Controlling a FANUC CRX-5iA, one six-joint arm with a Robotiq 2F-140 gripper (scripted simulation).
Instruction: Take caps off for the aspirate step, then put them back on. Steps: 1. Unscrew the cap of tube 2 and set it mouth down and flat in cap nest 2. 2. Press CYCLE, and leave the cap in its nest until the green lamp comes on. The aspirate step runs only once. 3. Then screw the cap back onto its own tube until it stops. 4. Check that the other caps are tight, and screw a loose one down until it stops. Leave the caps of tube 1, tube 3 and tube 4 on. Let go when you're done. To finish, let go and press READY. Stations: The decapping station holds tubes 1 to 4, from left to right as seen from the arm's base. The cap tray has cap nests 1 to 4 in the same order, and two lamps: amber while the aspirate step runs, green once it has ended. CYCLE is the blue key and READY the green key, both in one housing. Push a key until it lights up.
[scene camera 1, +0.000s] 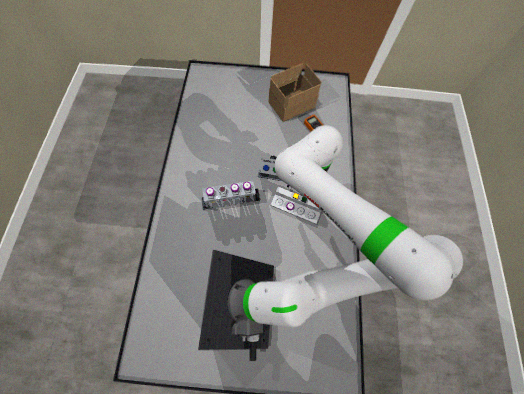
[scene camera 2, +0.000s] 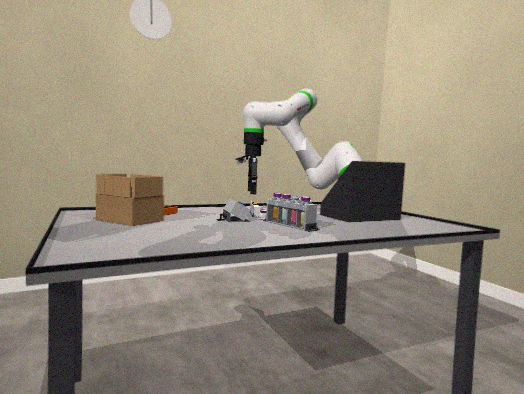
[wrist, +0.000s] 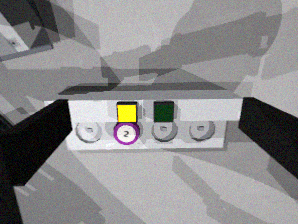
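In the wrist view a cardboard box is out of frame, but I can see the box in scene camera 1 and scene camera 2. On the box, (scene camera 1: 285, 85) and (scene camera 2: 113, 203) are the same spot.
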